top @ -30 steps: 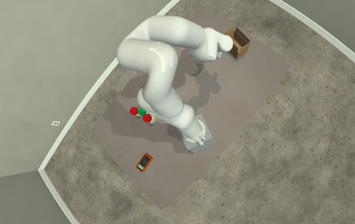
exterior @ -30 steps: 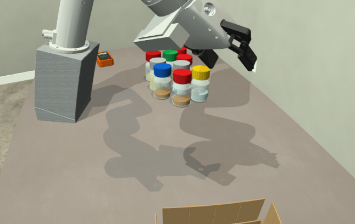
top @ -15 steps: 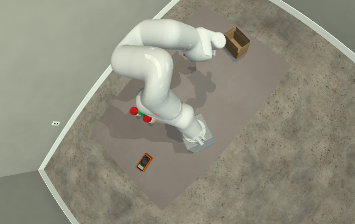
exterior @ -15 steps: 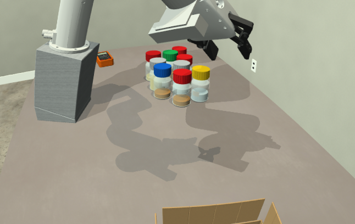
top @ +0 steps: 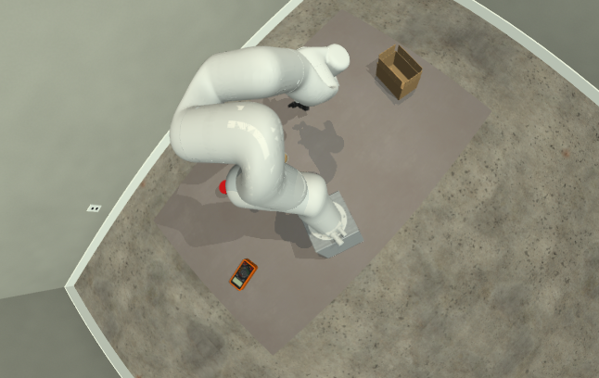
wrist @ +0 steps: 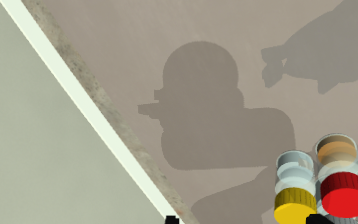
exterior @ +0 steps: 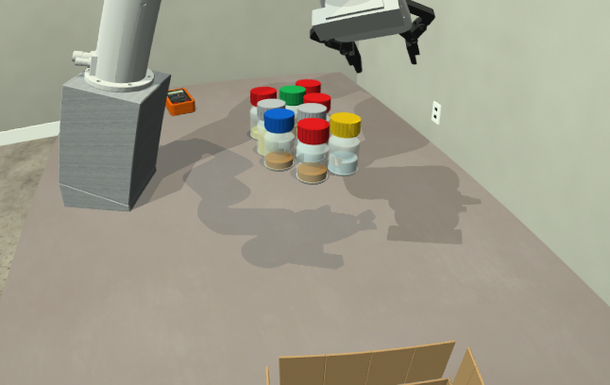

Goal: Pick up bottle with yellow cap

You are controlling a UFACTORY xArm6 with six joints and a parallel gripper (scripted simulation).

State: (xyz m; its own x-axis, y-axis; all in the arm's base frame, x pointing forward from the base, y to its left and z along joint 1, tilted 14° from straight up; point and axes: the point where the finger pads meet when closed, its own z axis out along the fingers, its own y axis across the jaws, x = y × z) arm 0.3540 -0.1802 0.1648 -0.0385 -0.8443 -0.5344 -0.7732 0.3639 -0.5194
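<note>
My hand is 23 cm above the yellow-capped bottle, 20 cm to the right of it and 1 cm short of it. Also, from my hand: red-capped bottle 23 cm below, 17 cm to the left, 5 cm behind; blue-capped bottle 23 cm to the left, 23 cm below, 10 cm behind; grey-capped bottle 25 cm to the left, 23 cm below, 4 cm behind.
</note>
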